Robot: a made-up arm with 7 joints.
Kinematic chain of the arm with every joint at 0, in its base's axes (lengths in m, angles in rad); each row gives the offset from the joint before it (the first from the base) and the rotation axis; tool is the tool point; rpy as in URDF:
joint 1: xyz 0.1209 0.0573 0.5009 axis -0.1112 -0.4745 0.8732
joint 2: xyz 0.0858 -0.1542 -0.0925 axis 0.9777 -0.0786 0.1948
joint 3: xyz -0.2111 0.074 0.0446 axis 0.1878 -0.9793 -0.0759
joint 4: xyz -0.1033 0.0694 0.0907 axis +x
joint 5: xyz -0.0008 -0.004 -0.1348 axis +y
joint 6: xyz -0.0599 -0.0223 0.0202 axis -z
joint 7: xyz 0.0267 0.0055 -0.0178 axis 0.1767 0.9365 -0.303
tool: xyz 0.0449 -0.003 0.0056 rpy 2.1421 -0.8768 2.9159
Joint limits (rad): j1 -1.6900..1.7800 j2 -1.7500..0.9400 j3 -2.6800..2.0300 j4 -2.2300..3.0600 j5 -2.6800..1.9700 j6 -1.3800..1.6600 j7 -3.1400..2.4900
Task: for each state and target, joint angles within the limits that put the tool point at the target. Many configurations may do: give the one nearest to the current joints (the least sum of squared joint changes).
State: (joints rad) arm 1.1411 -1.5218 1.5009 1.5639 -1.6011 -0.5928 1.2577
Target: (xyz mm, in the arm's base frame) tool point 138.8 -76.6 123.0
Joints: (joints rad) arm 1.3867 -0.9628 1.4838 2.0819 -1.7434 -0.6612 1.1013
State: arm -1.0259 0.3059 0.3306 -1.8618 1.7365 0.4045 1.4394
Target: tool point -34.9 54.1 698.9
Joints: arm -0.6713 0.0415 -0.4260 -1.7442 1.9700 0.4135 1.5017
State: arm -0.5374 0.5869 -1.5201 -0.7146 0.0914 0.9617 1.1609
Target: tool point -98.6 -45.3 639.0
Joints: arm -0.7534 0.3346 -1.4521 -0.5320 0.0810 0.8945 1.1675
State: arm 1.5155 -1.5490 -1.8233 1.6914 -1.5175 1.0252 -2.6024
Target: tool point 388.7 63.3 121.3
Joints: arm 1.3548 -1.7500 -1.9017 1.2159 -2.0307 1.1469 -2.9867
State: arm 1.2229 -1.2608 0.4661 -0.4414 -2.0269 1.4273 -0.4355
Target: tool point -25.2 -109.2 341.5
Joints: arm 0.5080 -1.4231 0.1821 -0.4718 -1.8416 1.2069 -0.5793
